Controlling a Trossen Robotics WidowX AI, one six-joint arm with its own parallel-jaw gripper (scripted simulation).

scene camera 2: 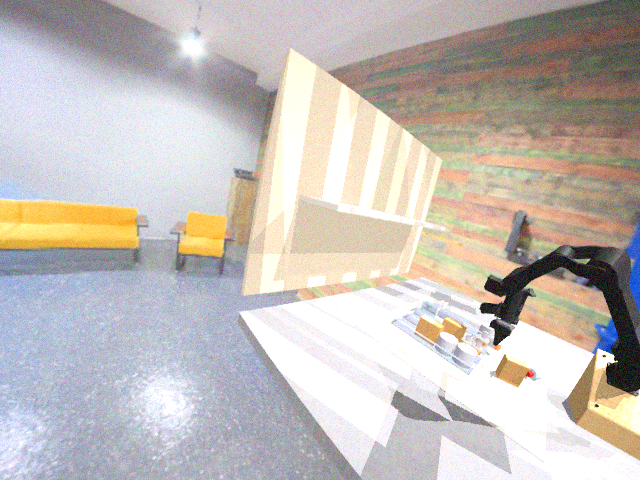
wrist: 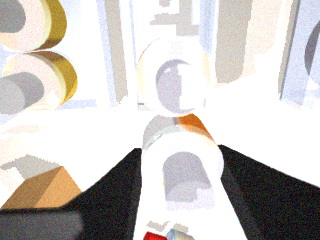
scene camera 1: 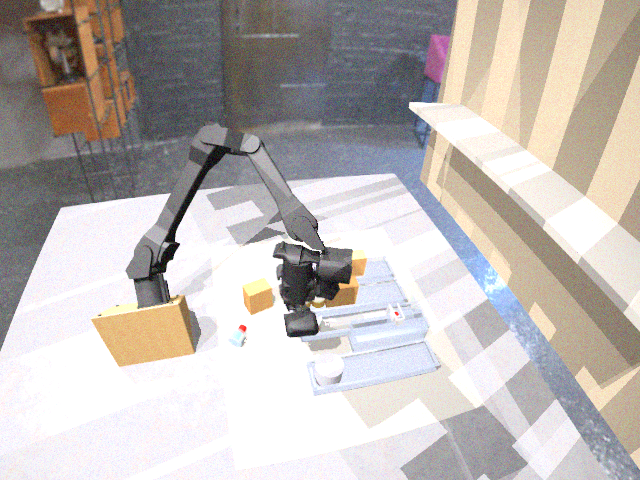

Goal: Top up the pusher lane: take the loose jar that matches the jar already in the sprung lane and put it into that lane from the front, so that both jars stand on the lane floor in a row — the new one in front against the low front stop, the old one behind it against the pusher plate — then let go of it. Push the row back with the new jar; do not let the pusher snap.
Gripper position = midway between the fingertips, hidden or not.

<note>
In view: my gripper (scene camera 1: pixel 293 322), a jar (wrist: pixel 181 162), a jar (wrist: pixel 175 76) and an orange box (scene camera 1: pixel 258 295).
The orange box shows as well in scene camera 2 (scene camera 2: pixel 512 370). My gripper is seen too in scene camera 2 (scene camera 2: pixel 496 343) and in the wrist view (wrist: pixel 178 153).
</note>
